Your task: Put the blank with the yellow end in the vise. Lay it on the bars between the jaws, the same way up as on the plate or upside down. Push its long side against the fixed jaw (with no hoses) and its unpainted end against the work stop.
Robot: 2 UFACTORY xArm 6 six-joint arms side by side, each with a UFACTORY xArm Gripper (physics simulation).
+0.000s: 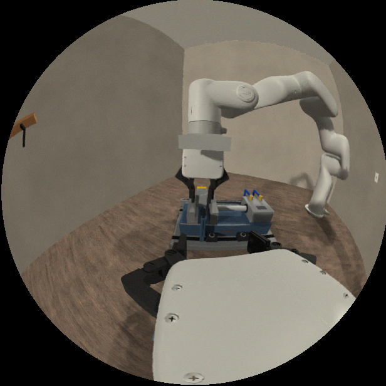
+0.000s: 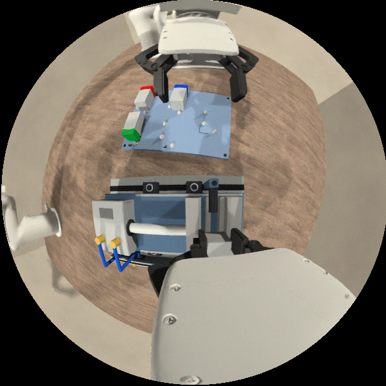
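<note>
The blank with the yellow end (image 1: 201, 193) (image 2: 218, 246) is between the fingers of my right gripper (image 1: 200, 200) (image 2: 216, 238), which is shut on it. It stands out above the vise (image 1: 187, 227) (image 2: 160, 210), over the gap between fixed jaw (image 1: 192, 212) (image 2: 233, 212) and moving jaw (image 1: 214, 212) (image 2: 193, 220). Its yellow end faces away from the work stop (image 1: 202, 231) (image 2: 213, 200); its unpainted end faces the stop. Its underside and any contact with the bars are hidden. My left gripper (image 1: 218, 243) (image 2: 201, 96) is open and empty, near the plate (image 2: 195, 142).
On the plate are blanks with a red end (image 2: 144, 99), a blue end (image 2: 178, 100) and a green end (image 2: 133, 124), and several small white pegs. The moving jaw's grey block (image 1: 258, 210) (image 2: 113, 222) carries yellow fittings and blue hoses (image 2: 119, 264). Another white arm (image 1: 325, 185) (image 2: 35, 227) stands beyond the vise.
</note>
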